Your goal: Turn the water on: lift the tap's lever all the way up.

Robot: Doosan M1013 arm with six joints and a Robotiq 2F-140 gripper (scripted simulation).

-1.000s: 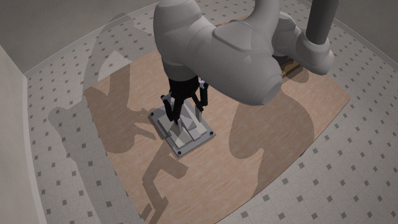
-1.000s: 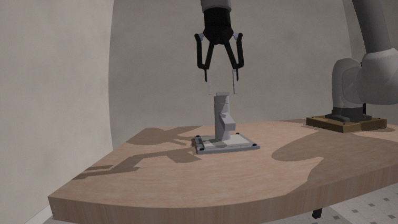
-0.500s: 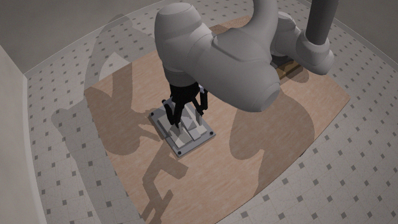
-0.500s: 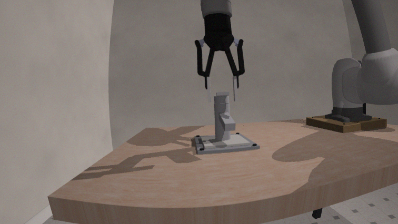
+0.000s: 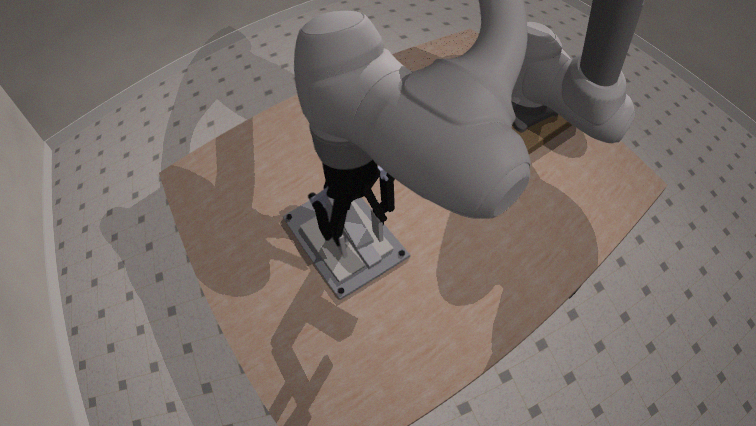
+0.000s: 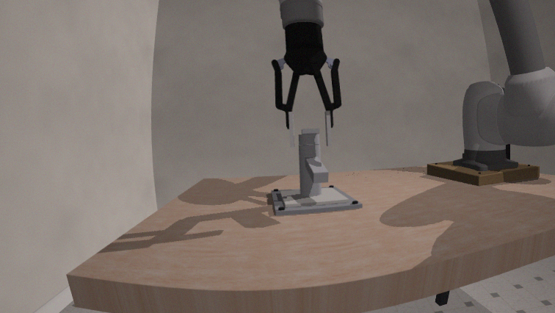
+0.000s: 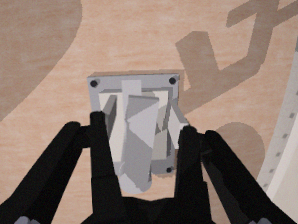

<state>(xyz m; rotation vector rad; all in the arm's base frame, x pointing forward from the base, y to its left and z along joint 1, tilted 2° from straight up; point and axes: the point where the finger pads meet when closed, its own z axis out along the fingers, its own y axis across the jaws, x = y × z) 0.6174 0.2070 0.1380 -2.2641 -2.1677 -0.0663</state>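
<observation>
Now: the lever 4 cm to the right of my hand. From my hand the other things lie so: grey tap 7 cm to the right, 5 cm below.
</observation>
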